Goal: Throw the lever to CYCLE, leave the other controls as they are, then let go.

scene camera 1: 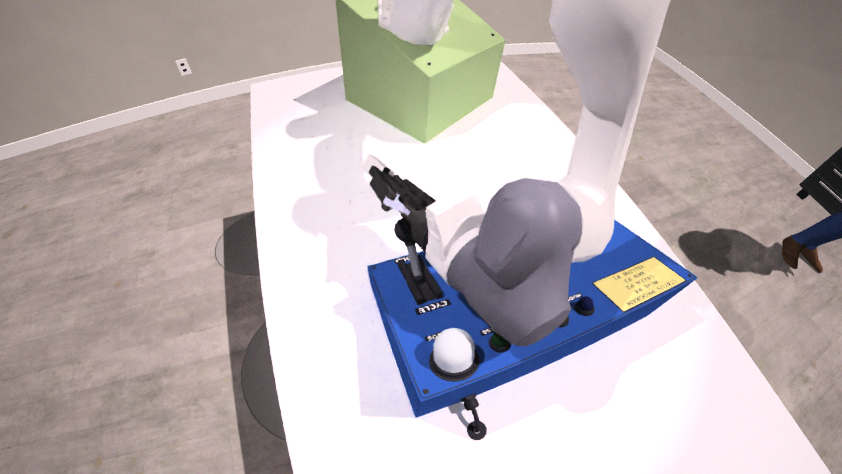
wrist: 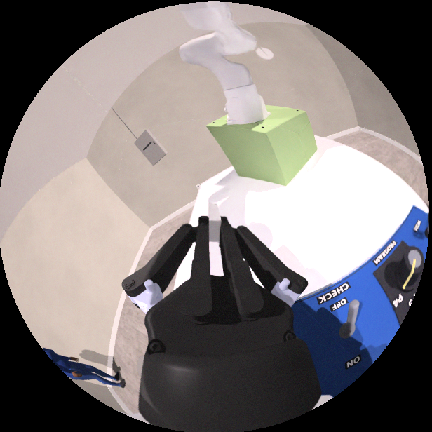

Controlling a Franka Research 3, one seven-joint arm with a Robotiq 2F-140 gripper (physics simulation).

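The lever has a round black knob on a grey shaft and stands in a dark slot on the blue control panel. It leans toward the slot's far end, away from the CYCLE label. The far-end label is partly hidden. My gripper is shut and empty, its tips pointing past the panel's far edge. In the scene view its black body is right beside the knob; whether they touch cannot be told. The lever does not show in the wrist view.
A white dome, a green button, a blue button and a yellow note are on the panel. The wrist view shows the CHECK toggle and PROGRAM knob. A green box stands behind; the arm covers the panel's middle.
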